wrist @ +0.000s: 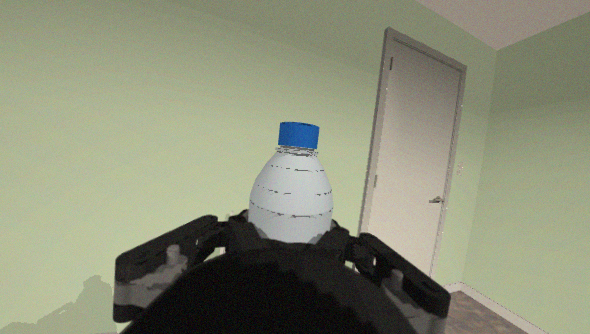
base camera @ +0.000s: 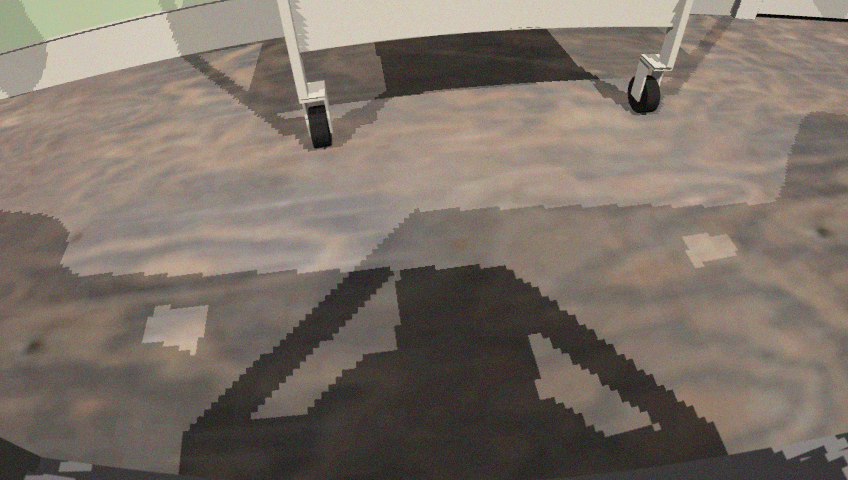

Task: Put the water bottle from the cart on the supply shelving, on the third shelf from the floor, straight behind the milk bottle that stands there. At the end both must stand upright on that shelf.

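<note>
The water bottle, whitish with a blue cap, shows in the middle of the wrist view. My gripper is shut on it, one finger on each side of its body. The bottle looks close to upright relative to the gripper; its lower part is hidden behind the gripper. In the base camera view, a white wheeled cart shows at the top, with its lower panel, two legs and two black casters. The cart's top is out of view. The supply shelving and the milk bottle do not show in these views.
A pale green wall fills the left and middle of the wrist view. A closed door with a grey frame stands to the right, near a room corner. In the base camera view, brown floor with dark shadows lies before the cart's casters.
</note>
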